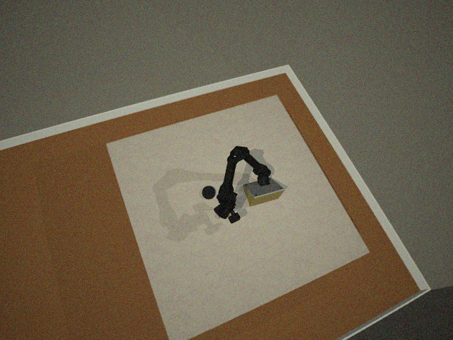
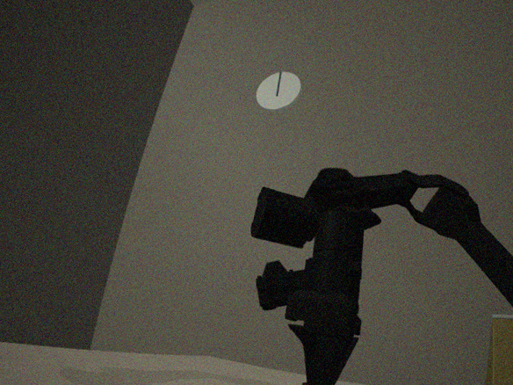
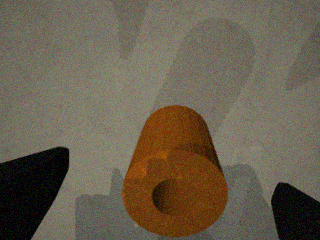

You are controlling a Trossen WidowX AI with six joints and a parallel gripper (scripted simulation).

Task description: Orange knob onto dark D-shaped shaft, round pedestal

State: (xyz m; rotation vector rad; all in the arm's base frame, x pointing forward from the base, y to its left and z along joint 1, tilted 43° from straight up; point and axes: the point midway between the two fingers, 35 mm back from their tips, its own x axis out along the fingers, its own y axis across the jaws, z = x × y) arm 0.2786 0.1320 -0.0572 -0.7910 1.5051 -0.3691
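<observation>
The orange knob lies 20 mm below my gripper tip. The rest, counted from my gripper tip: round dark pedestal (160 mm to the right, 70 mm ahead, 20 mm below).
</observation>
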